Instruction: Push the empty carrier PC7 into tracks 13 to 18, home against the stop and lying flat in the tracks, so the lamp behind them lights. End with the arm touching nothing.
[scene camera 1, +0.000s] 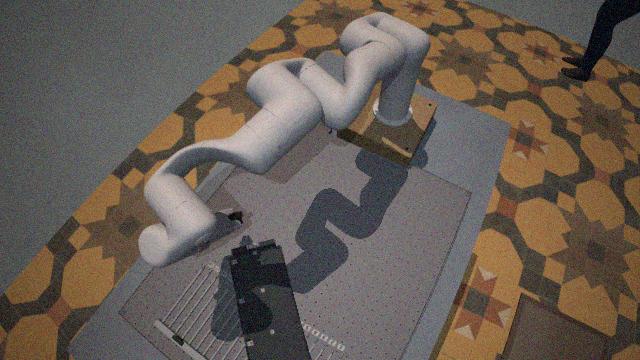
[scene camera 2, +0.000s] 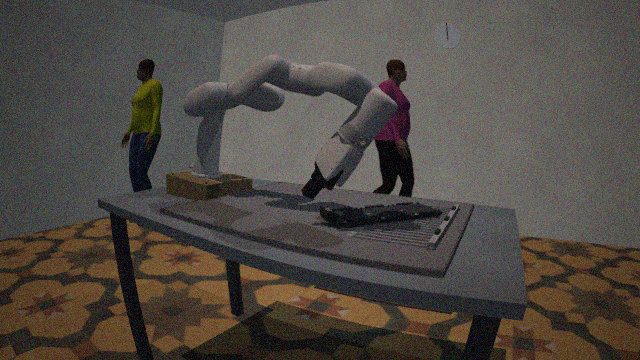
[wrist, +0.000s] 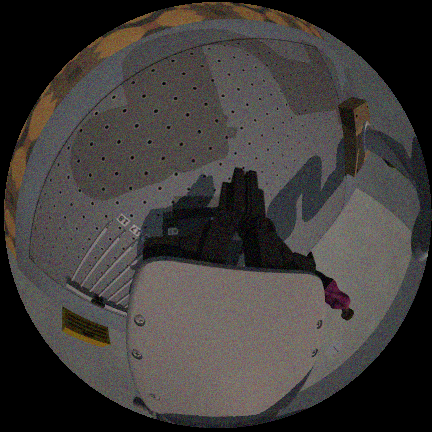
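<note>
The black carrier PC7 lies over part of the pale tracks. Its long side looks slanted to the visible tracks; whether it is flat cannot be told. Its far end is out of frame in scene camera 1. The pale stop strip crosses the tracks' ends and bears small dark lamps; the lamp behind the carrier cannot be made out. My gripper is shut and empty, above the board, apart from the carrier's near end.
The perforated board lies on the table. The arm stands on a wooden block. Labels 18 and 17 mark tracks. People stand beyond the table.
</note>
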